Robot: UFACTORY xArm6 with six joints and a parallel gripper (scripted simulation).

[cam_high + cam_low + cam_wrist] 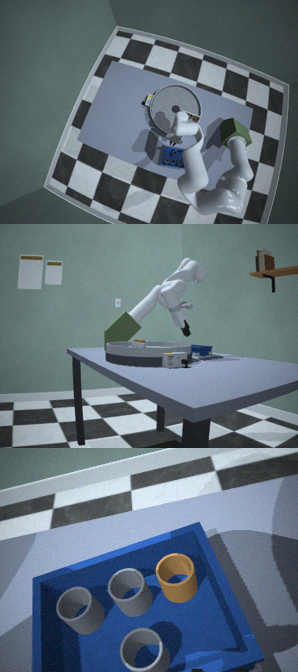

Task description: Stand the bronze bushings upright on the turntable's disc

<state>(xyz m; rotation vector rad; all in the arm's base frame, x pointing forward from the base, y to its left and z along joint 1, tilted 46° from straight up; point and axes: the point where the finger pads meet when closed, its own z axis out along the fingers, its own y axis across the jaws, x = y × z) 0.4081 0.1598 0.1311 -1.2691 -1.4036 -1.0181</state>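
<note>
Right now my hand is 80 mm past the blue crate, 90 mm to the right of it and 110 mm above it. Round my hand: round turntable disc (90 mm ahead, 260 mm to the right, 80 mm below); turntable (110 mm ahead, 250 mm to the right, 90 mm below).
</note>
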